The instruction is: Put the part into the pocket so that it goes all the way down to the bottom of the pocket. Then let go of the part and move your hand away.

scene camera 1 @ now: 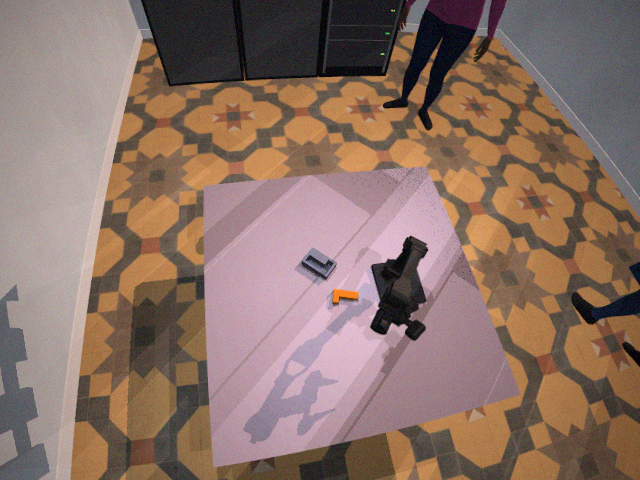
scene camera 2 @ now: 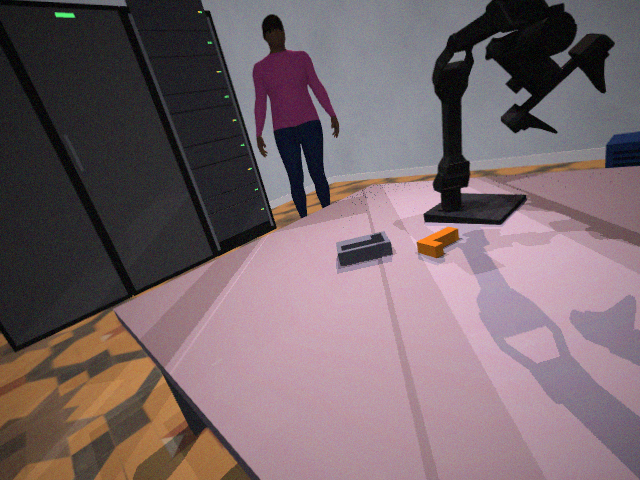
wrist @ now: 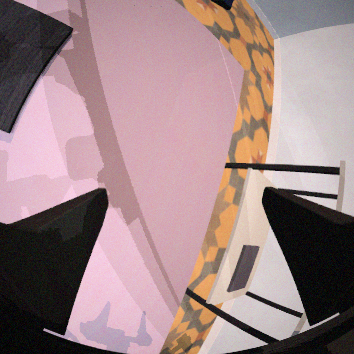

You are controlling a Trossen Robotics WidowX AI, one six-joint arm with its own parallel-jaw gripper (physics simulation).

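Places are measured from the arm's base along level axes (x back, y right, z up), in millimetres.
Pixels of known places: gripper, between the fingertips: [scene camera 2: 578,113] [wrist: 186,195]; arm's base, origin of its link: [scene camera 1: 388,273] [scene camera 2: 451,207].
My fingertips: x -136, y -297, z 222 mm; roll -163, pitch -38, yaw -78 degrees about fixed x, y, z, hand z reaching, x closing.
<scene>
For each thing: its top centre in the pictures, then the offset to it from my fingertips. Level surfaces: height alone.
- orange L-shaped part, centre of its top: [scene camera 2: 442,236] [scene camera 1: 345,296] dx -105, dy +258, dz -216 mm
- grey block, centre of its top: [scene camera 2: 361,241] [scene camera 1: 319,261] dx -156, dy +456, dz -210 mm
- pink table top, height of its surface: dz -246 mm
The orange L-shaped part [scene camera 1: 346,295] [scene camera 2: 429,247] lies flat on the pink table top, between the pocket block and the arm's base. The grey block [scene camera 1: 325,258] [scene camera 2: 365,253] with the dark L-shaped pocket stands a short way from the part, apart from it; its pocket looks empty. My gripper [scene camera 1: 398,326] [scene camera 2: 578,111] [wrist: 186,195] is wide open and empty. It hangs high above the table, off to the side of the part and the block. Neither the part nor the block shows in the wrist view.
The pink table top [scene camera 1: 248,330] [scene camera 2: 310,335] [wrist: 175,125] carries the arm's black base plate [scene camera 2: 475,209] [wrist: 30,65], close beside the part. Dark cabinets [scene camera 1: 281,41] [scene camera 2: 77,129] and a person in a magenta top [scene camera 1: 460,10] [scene camera 2: 286,93] stand beyond the table.
</scene>
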